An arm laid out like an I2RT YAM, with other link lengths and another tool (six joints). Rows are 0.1 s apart.
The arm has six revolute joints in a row. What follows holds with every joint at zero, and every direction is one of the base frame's. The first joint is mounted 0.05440 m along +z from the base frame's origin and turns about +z. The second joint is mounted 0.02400 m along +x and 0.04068 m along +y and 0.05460 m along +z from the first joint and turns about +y. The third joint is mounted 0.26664 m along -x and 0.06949 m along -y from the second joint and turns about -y. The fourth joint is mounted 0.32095 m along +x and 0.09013 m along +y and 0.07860 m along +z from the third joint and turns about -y. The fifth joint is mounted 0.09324 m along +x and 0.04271 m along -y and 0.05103 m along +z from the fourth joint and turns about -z. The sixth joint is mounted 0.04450 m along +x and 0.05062 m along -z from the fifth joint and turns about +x. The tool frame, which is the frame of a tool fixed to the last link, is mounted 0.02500 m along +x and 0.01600 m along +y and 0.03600 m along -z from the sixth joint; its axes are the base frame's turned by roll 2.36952, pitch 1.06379 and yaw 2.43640 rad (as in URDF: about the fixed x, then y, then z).
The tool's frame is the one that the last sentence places.
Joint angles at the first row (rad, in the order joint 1, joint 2, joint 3, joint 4, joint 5, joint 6):
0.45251 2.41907 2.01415 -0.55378 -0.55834 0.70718
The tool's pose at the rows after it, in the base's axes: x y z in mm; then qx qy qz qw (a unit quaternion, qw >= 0):
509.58, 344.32, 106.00, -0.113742, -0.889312, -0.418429, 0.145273
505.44, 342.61, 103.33, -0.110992, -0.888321, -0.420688, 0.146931
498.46, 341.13, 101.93, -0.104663, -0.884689, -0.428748, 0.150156
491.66, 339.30, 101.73, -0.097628, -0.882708, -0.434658, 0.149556
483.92, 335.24, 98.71, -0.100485, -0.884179, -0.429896, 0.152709
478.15, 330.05, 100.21, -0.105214, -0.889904, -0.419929, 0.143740
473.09, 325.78, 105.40, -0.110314, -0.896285, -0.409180, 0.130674
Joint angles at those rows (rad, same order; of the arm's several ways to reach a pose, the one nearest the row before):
0.45405 2.41300 1.98508 -0.54153 -0.56755 0.70562
0.45405 2.39616 1.94829 -0.52013 -0.57522 0.70410
0.45560 2.36703 1.89159 -0.48180 -0.59509 0.70720
0.45714 2.33633 1.83787 -0.44649 -0.60741 0.70565
0.45711 2.30877 1.78884 -0.43880 -0.60290 0.70258
0.45560 2.27345 1.74577 -0.43717 -0.57380 0.69339
0.45559 2.23514 1.71050 -0.44022 -0.53702 0.68574

